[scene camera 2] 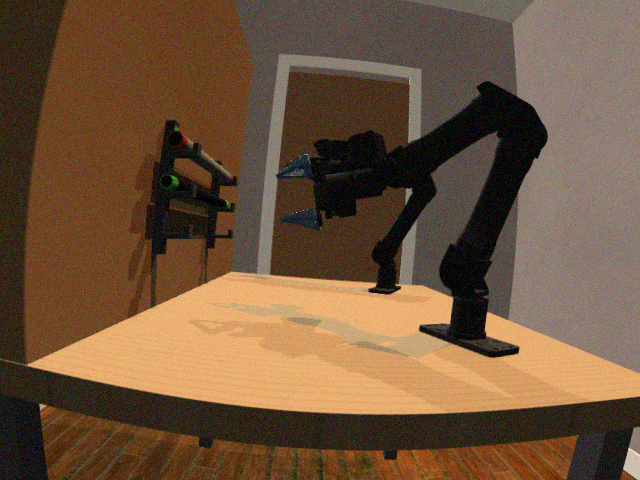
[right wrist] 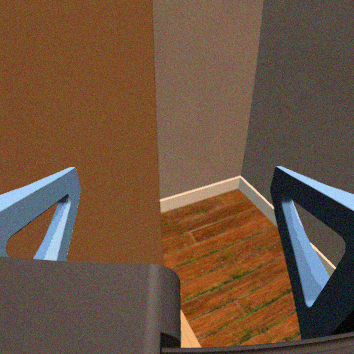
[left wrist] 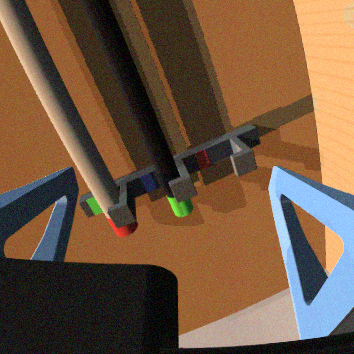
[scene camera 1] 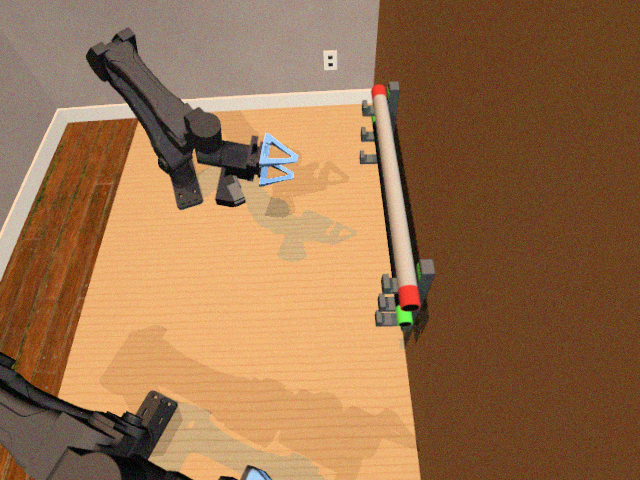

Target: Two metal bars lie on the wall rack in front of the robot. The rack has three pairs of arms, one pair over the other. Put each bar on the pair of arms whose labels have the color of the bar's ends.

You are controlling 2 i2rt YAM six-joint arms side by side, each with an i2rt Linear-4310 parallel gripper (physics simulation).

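Frame: origin at the left arm's base, x ahead, y left, z up, level; centimetres.
Seen in the pictures: left gripper, fingertip midpoint: (scene camera 2: 278,197) (left wrist: 173,177) (scene camera 1: 295,167); right gripper, fingertip midpoint: (right wrist: 174,177); left arm's base at its link origin: (scene camera 2: 465,341) (scene camera 1: 184,181); right arm's base at its link origin: (scene camera 2: 385,290) (scene camera 1: 139,442).
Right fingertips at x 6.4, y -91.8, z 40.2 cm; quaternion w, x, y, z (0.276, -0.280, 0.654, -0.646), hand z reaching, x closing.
Observation:
Pixels of each thing's top centre, then the offset from my right fingertips to it. Level surfaces: height alone.
- pale bar with red ends, top centre: (left wrist: 12,45) (scene camera 1: 392,174) (scene camera 2: 208,157) dz -7.8, dx +33.9, dy +47.3 cm
- black bar with green ends, top centre: (left wrist: 87,16) (scene camera 1: 389,198) (scene camera 2: 203,190) dz -15.8, dx +34.4, dy +47.8 cm
- wooden table at its surface level: dz -40.2 cm
The pale bar with red ends (scene camera 1: 392,186) (scene camera 2: 206,160) (left wrist: 60,110) lies on the rack's top pair of arms, labelled green. The black bar with green ends (scene camera 1: 404,316) (scene camera 2: 196,191) (left wrist: 135,90) lies on the middle pair, labelled blue. The lowest pair, labelled red (left wrist: 202,158), holds no bar. My left gripper (scene camera 1: 295,166) (scene camera 2: 279,197) (left wrist: 173,177) is open and empty, in the air short of the rack, facing the bars' ends. My right gripper (right wrist: 174,177) is open and empty, away from the rack; in scene camera 2 the left arm hides it.
The dark wall rack (scene camera 1: 393,98) (scene camera 2: 161,227) (left wrist: 220,148) has two upright posts with hooked arms. It is on the brown wall beyond the edge of the wooden table (scene camera 1: 232,289) (scene camera 2: 155,372). A door frame (scene camera 2: 266,206) and grey walls stand around.

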